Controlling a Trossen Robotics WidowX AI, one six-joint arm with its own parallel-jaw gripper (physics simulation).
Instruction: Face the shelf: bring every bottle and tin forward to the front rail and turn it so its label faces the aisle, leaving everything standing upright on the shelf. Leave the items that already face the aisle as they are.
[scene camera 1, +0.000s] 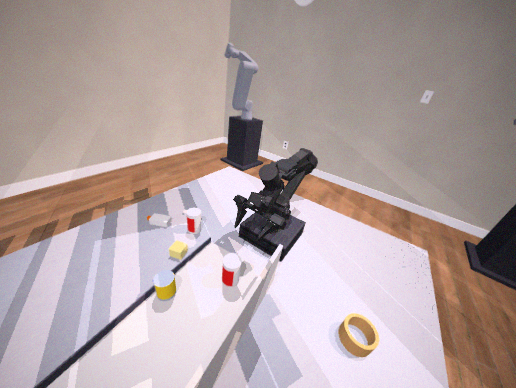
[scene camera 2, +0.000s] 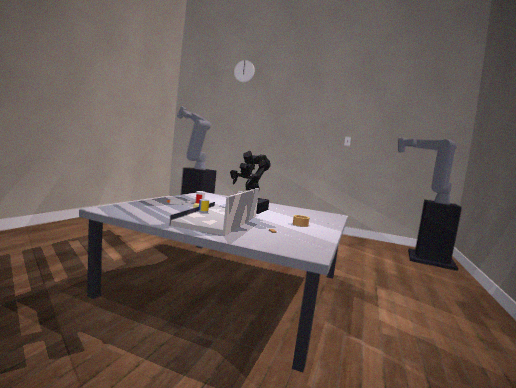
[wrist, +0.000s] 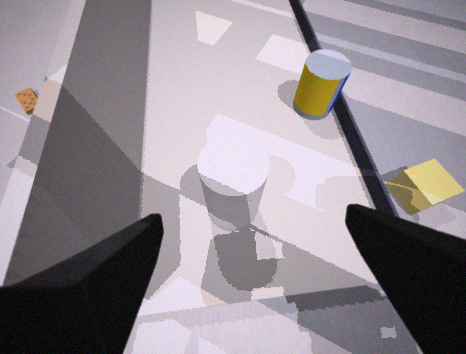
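Note:
The shelf has a pale board, a black front rail and a white back panel. A red-and-white tin stands upright near the back panel, away from the rail; its red side does not show in the wrist view. A yellow tin stands upright close beside the rail, with a blue edge on its rail side. My gripper is open and empty; in the wrist view the red-and-white tin appears between and beyond the fingers.
Outside the rail are a yellow block, a red-and-white cup-like object and a white bottle lying on its side. Behind the back panel are a tan ring and a small orange piece.

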